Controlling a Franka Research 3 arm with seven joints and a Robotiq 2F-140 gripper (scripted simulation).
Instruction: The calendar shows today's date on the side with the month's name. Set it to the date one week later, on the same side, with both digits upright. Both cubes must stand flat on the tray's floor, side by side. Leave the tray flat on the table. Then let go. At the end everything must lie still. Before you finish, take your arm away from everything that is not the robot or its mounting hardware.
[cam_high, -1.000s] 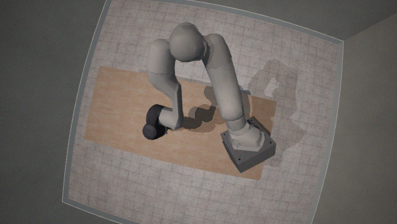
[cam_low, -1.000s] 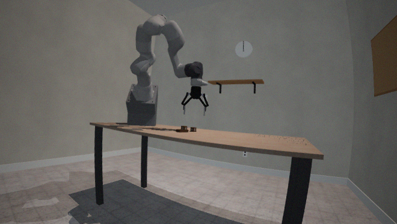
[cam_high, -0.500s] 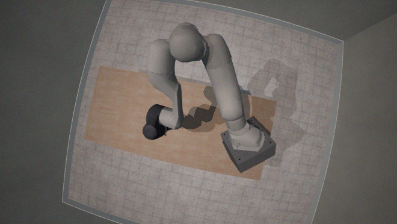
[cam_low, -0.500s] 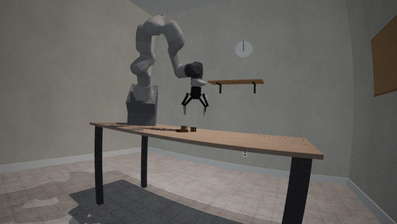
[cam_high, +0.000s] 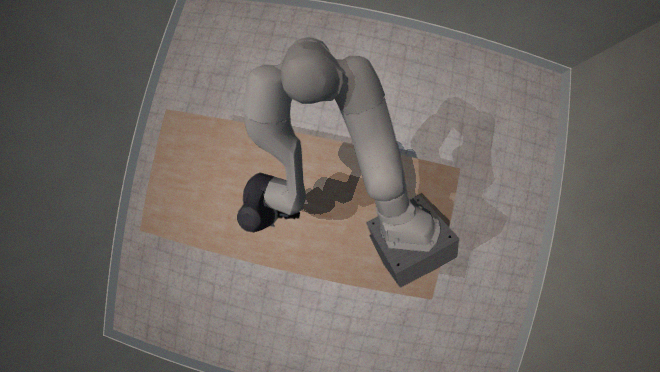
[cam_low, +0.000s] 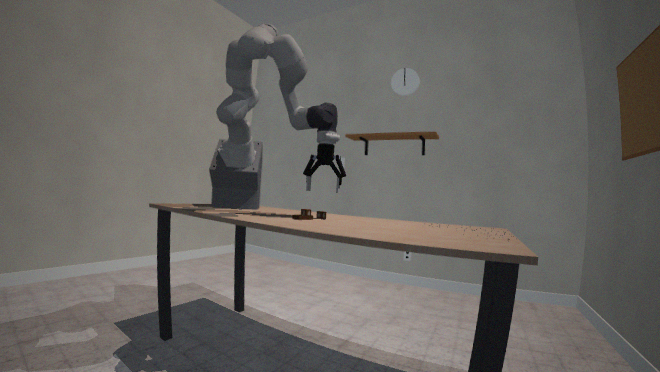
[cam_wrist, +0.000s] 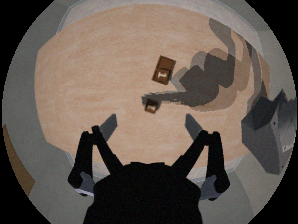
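My gripper is now 11 cm above the calendar cube.
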